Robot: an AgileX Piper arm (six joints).
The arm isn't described. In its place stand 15 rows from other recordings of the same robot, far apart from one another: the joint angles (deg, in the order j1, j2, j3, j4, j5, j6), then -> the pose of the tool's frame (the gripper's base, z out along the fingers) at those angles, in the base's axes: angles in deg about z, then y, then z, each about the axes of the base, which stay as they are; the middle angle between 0 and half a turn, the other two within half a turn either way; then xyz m.
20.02 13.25 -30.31 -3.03 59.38 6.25 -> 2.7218 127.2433 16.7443 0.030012 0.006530 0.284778
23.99 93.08 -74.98 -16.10 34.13 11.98 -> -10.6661 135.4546 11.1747 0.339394 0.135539 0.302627
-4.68 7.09 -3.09 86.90 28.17 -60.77 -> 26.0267 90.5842 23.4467 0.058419 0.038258 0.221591
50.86 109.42 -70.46 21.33 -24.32 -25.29 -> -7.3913 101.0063 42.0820 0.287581 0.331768 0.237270
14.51 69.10 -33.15 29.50 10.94 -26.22 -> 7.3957 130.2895 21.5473 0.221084 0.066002 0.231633
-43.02 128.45 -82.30 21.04 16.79 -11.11 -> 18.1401 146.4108 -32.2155 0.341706 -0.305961 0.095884
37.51 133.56 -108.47 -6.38 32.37 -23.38 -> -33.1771 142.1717 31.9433 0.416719 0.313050 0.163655
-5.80 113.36 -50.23 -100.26 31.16 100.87 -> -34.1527 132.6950 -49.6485 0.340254 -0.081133 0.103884
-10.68 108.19 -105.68 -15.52 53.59 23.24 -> -0.5534 138.5008 -29.6450 0.420323 -0.099210 0.343920
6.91 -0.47 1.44 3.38 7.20 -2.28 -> 1.0968 93.1611 7.3340 0.056244 0.007494 0.193817
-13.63 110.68 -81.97 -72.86 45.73 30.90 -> -65.5963 118.2902 -64.6232 0.398079 -0.160598 0.249725
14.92 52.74 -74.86 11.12 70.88 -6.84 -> 6.6293 132.5237 29.2350 0.128993 0.051532 0.443495
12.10 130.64 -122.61 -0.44 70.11 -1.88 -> -3.3949 163.1381 10.6735 0.480407 0.102318 0.233736
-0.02 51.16 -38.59 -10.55 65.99 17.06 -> -16.2561 160.7046 -30.4276 0.130359 -0.015265 0.270036
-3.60 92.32 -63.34 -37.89 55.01 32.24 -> -49.5988 145.4682 -66.1717 0.308325 -0.065275 0.246803
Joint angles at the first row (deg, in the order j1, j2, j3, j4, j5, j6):
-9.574, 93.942, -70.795, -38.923, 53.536, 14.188
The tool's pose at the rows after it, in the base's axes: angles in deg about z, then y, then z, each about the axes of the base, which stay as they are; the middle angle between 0 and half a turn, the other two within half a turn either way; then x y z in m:
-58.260 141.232 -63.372 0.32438 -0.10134 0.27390
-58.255 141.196 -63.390 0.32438 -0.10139 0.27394
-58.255 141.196 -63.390 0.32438 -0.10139 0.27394
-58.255 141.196 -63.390 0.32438 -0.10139 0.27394
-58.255 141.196 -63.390 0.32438 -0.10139 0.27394
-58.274 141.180 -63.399 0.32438 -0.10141 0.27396
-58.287 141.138 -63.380 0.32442 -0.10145 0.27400
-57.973 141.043 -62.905 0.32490 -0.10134 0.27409
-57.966 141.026 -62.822 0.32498 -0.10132 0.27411
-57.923 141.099 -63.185 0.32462 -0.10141 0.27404
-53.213 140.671 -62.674 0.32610 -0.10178 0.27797
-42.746 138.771 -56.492 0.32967 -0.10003 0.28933
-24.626 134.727 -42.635 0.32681 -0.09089 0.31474
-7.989 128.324 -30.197 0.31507 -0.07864 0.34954
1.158 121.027 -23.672 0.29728 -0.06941 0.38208
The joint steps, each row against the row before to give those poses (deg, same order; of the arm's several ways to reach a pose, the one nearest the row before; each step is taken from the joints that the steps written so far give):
0.001, 0.000, 0.001, -0.001, -0.001, 0.001
-0.001, 0.000, 0.000, -0.046, 0.001, 0.046
0.000, 0.000, 0.000, 0.000, 0.000, 0.000
0.000, 0.000, 0.000, 0.000, 0.000, 0.000
0.000, 0.000, 0.000, 0.000, 0.000, 0.000
0.000, -0.001, -0.001, -0.021, 0.001, 0.000
0.000, 0.000, 0.001, -0.046, -0.024, -0.001
0.000, 0.001, -0.001, 0.000, -0.314, -0.054
0.000, -0.001, 0.001, 0.000, -0.055, -0.058
-0.001, 0.001, -0.002, 0.001, 0.240, 0.324
0.000, 0.001, -0.818, -0.001, 0.196, 3.900
0.001, -0.984, -0.978, 0.569, -2.882, 4.428
0.000, -4.104, -0.021, 4.444, -6.855, 3.174
0.001, -5.588, -0.189, 7.236, -6.028, 0.944
-0.002, -5.423, 0.000, 4.718, -4.071, 0.272

